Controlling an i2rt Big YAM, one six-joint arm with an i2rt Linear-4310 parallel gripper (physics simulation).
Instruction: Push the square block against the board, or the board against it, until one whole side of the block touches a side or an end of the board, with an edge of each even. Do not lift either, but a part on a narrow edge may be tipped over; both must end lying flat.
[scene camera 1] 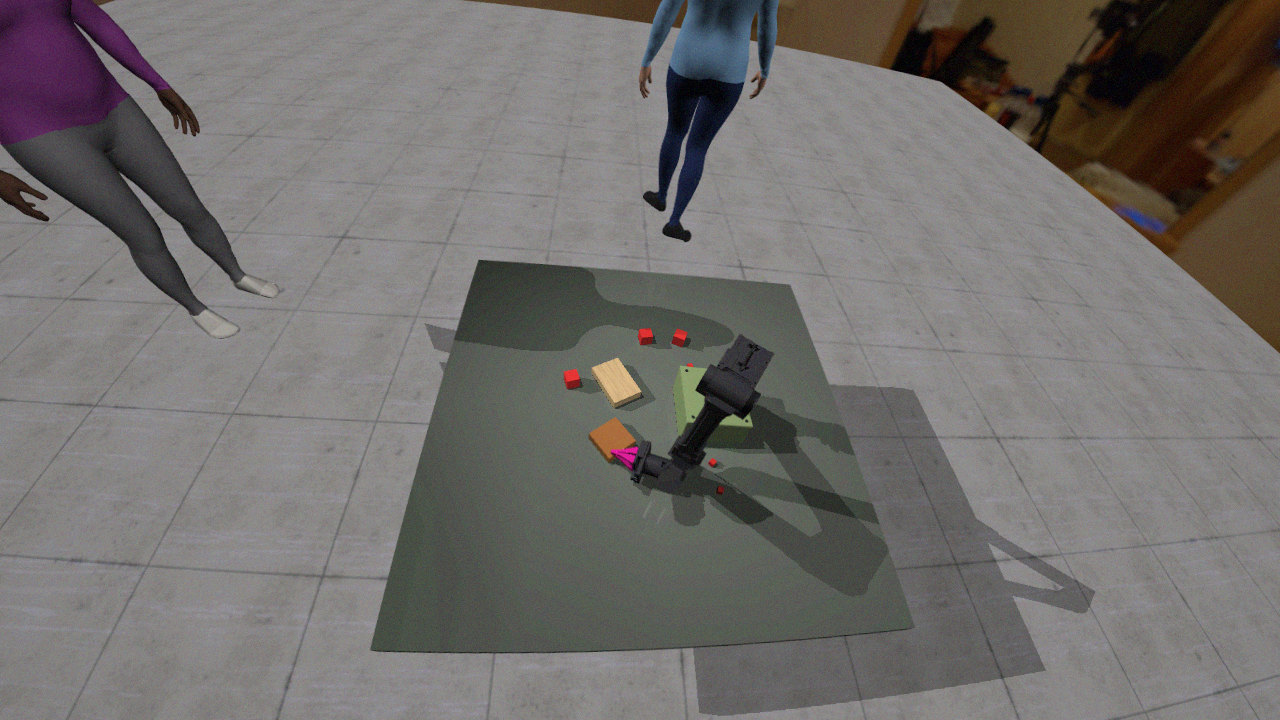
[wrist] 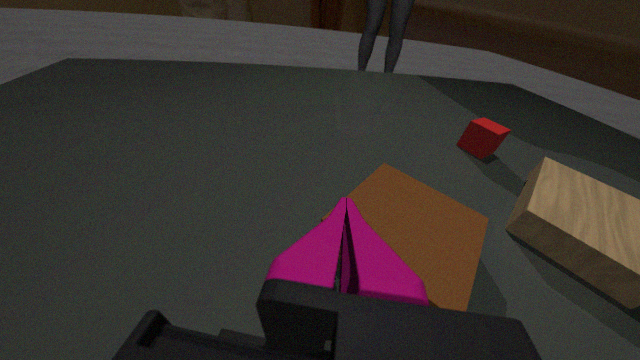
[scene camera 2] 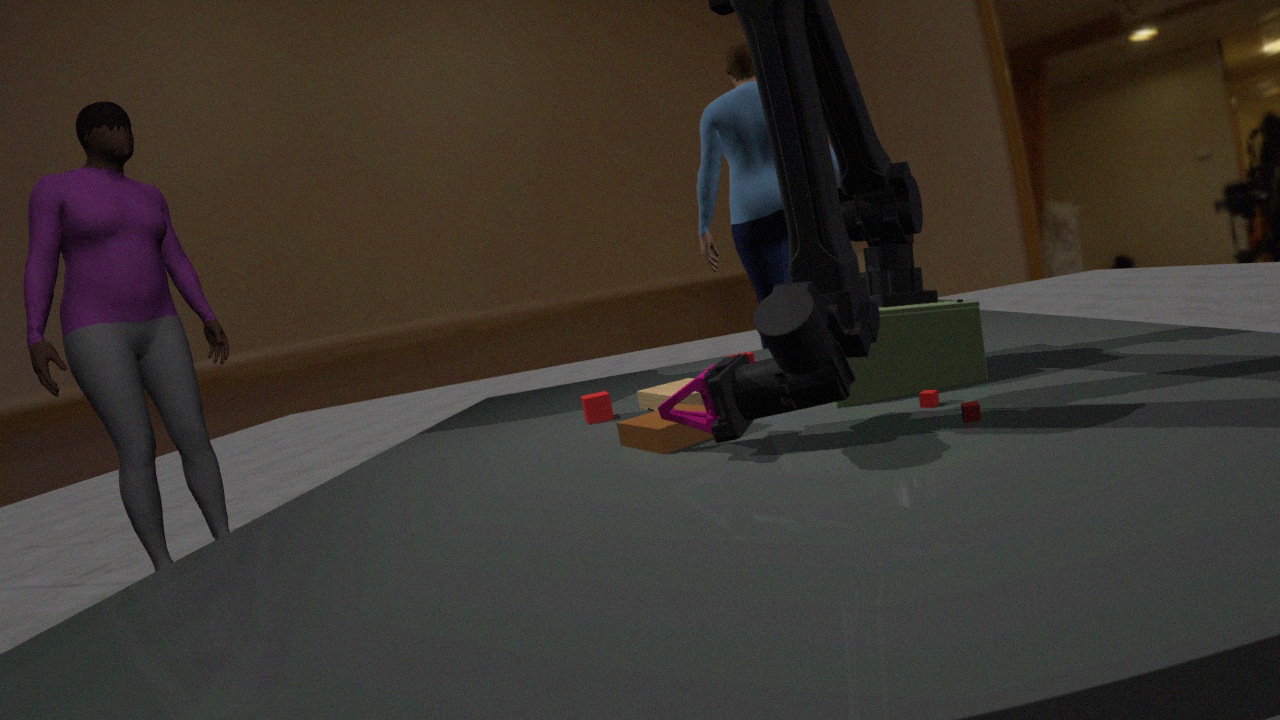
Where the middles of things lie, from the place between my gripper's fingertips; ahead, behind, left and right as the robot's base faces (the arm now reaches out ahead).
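Labels:
Orange square block (scene camera 2: 649, 432): 50 mm to the right of my hand, 30 mm below, 10 mm behind. Pale tan board (scene camera 1: 615, 381): 250 mm to the right of my hand, 50 mm behind, 30 mm below.

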